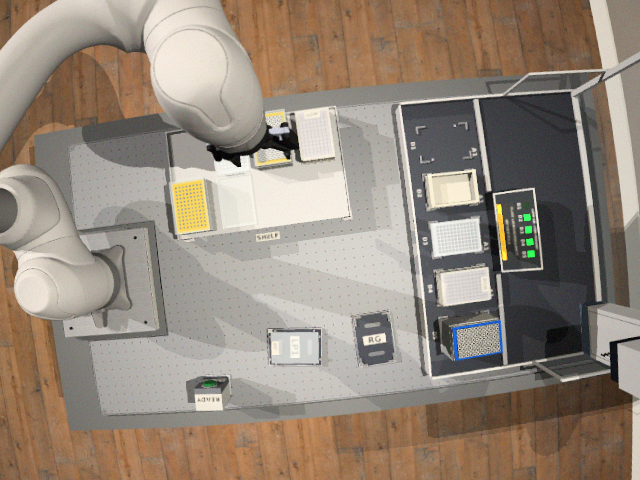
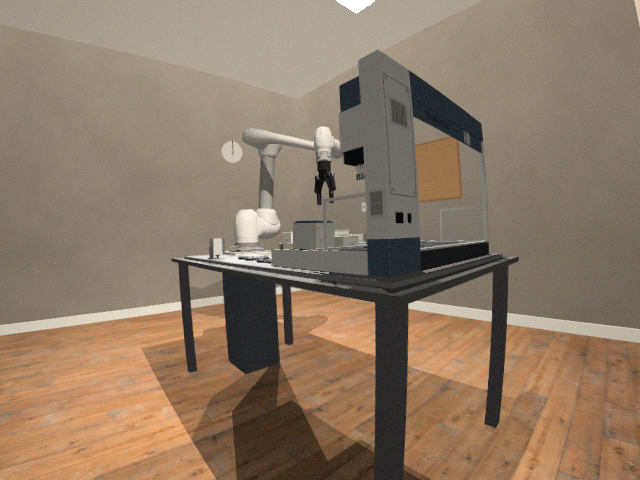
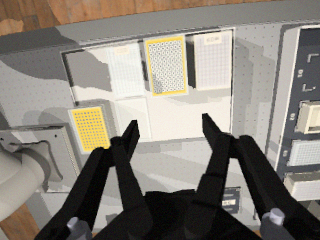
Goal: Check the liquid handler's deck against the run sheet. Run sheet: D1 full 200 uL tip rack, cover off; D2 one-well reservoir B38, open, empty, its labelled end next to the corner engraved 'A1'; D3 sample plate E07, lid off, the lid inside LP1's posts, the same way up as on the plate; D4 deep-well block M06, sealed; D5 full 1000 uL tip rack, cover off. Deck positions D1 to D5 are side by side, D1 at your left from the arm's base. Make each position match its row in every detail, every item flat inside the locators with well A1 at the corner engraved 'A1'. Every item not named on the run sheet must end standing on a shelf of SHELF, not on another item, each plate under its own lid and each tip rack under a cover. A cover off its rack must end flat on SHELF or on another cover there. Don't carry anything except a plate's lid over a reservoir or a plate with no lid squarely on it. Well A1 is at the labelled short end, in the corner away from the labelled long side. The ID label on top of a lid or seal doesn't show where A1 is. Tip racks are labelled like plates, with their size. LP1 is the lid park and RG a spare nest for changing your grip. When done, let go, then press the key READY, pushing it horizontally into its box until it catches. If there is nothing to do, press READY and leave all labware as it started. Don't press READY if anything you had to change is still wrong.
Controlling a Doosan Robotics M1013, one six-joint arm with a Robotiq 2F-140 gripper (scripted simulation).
Note:
In view: my gripper (image 1: 263, 156), a blue-framed tip rack (image 1: 468, 336), a cream reservoir (image 1: 460, 187), a deep-well block (image 1: 471, 284), a shelf (image 3: 176, 117), an RG nest (image 1: 360, 331) and a handler housing (image 2: 401, 159).
The blue-framed tip rack also shows in image 2 (image 2: 307, 235). My gripper shows as well in image 3 (image 3: 169, 125).

